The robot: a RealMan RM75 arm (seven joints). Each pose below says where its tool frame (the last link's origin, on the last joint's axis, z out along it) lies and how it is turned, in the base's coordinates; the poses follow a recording.
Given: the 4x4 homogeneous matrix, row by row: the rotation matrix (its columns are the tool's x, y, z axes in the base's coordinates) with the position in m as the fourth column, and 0 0 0 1 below. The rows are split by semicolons.
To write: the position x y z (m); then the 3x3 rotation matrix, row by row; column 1 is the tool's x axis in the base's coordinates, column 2 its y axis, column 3 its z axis. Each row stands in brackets. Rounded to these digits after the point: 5 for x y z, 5 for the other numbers.
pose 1, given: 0.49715 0.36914 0.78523 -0.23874; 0.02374 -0.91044 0.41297 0.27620; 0.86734 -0.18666 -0.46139 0.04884; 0 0 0 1
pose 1, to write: [-0.23874 0.27620 0.04884], [[0.49715 0.36914 0.78523], [0.02374 -0.91044 0.41297], [0.86734 -0.18666 -0.46139]]
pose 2, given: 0.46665 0.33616 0.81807 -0.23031; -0.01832 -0.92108 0.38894 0.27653; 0.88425 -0.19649 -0.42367 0.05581; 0 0 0 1
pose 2, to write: [-0.23031 0.27653 0.05581], [[0.46665 0.33616 0.81807], [-0.01832 -0.92108 0.38894], [0.88425 -0.19649 -0.42367]]
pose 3, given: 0.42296 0.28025 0.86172 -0.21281; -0.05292 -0.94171 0.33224 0.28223; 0.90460 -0.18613 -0.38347 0.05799; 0 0 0 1
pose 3, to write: [-0.21281 0.28223 0.05799], [[0.42296 0.28025 0.86172], [-0.05292 -0.94171 0.33224], [0.90460 -0.18613 -0.38347]]
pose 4, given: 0.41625 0.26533 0.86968 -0.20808; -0.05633 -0.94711 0.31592 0.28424; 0.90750 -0.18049 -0.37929 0.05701; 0 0 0 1
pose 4, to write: [-0.20808 0.28424 0.05701], [[0.41625 0.26533 0.86968], [-0.05633 -0.94711 0.31592], [0.90750 -0.18049 -0.37929]]
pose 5, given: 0.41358 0.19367 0.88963 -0.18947; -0.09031 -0.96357 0.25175 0.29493; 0.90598 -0.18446 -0.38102 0.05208; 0 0 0 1
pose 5, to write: [-0.18947 0.29493 0.05208], [[0.41358 0.19367 0.88963], [-0.09031 -0.96357 0.25175], [0.90598 -0.18446 -0.38102]]
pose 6, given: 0.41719 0.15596 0.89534 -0.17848; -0.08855 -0.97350 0.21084 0.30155; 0.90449 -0.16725 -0.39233 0.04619; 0 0 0 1
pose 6, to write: [-0.17848 0.30155 0.04619], [[0.41719 0.15596 0.89534], [-0.08855 -0.97350 0.21084], [0.90449 -0.16725 -0.39233]]
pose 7, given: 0.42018 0.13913 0.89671 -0.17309; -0.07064 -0.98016 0.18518 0.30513; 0.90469 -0.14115 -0.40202 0.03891; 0 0 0 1
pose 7, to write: [-0.17309 0.30513 0.03891], [[0.42018 0.13913 0.89671], [-0.07064 -0.98016 0.18518], [0.90469 -0.14115 -0.40202]]
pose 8, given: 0.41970 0.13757 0.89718 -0.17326; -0.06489 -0.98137 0.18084 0.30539; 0.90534 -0.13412 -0.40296 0.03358; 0 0 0 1
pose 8, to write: [-0.17326 0.30539 0.03358], [[0.41970 0.13757 0.89718], [-0.06489 -0.98137 0.18084], [0.90534 -0.13412 -0.40296]]
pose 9, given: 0.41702 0.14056 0.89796 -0.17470; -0.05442 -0.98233 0.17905 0.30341; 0.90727 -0.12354 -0.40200 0.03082; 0 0 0 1
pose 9, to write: [-0.17470 0.30341 0.03082], [[0.41702 0.14056 0.89796], [-0.05442 -0.98233 0.17905], [0.90727 -0.12354 -0.40200]]
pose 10, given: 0.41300 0.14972 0.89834 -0.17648; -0.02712 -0.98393 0.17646 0.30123; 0.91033 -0.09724 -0.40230 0.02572; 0 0 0 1
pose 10, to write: [-0.17648 0.30123 0.02572], [[0.41300 0.14972 0.89834], [-0.02712 -0.98393 0.17646], [0.91033 -0.09724 -0.40230]]
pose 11, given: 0.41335 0.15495 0.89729 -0.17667; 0.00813 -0.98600 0.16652 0.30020; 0.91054 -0.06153 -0.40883 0.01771; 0 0 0 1
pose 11, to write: [-0.17667 0.30020 0.01771], [[0.41335 0.15495 0.89729], [0.00813 -0.98600 0.16652], [0.91054 -0.06153 -0.40883]]
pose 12, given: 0.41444 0.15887 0.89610 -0.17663; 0.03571 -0.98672 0.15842 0.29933; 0.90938 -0.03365 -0.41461 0.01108; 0 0 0 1
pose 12, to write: [-0.17663 0.29933 0.01108], [[0.41444 0.15887 0.89610], [0.03571 -0.98672 0.15842], [0.90938 -0.03365 -0.41461]]
